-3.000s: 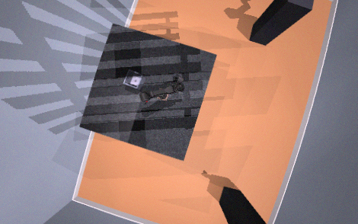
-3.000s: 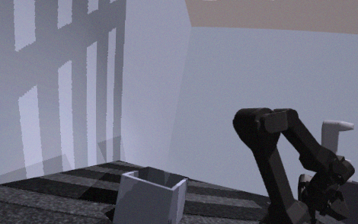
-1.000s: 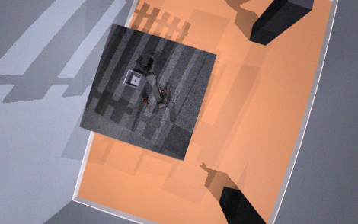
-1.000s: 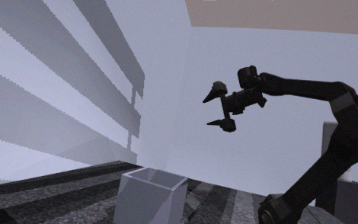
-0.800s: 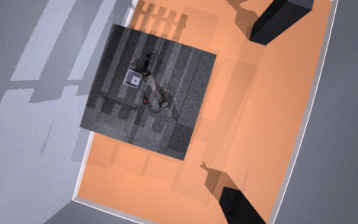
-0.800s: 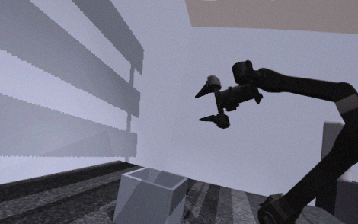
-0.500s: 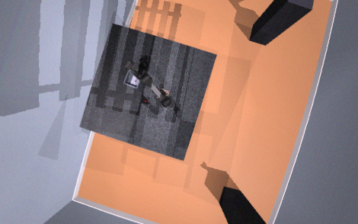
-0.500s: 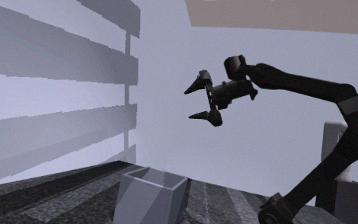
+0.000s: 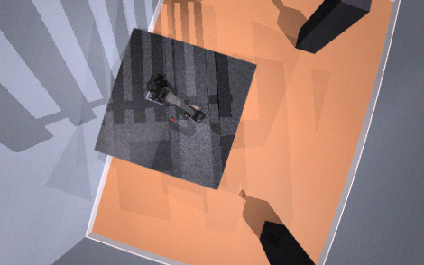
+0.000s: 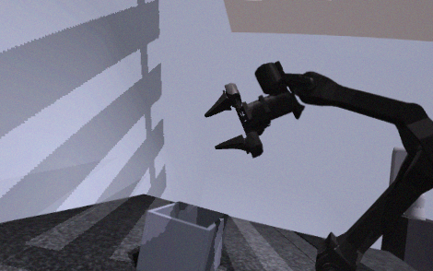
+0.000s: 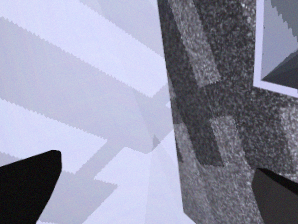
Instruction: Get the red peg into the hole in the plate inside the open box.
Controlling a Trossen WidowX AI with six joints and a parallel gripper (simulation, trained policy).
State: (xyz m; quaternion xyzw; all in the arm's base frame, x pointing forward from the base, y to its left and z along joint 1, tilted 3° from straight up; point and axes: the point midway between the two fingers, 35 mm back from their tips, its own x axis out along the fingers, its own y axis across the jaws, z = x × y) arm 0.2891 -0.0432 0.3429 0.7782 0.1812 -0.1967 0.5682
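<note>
Right now my gripper tip is 31 cm above the red peg, 15 cm past it and 14 cm to the right of it. The rest, counted from my gripper tip: pale plate 30 cm below, 5 cm to the right, 2 cm ahead.
</note>
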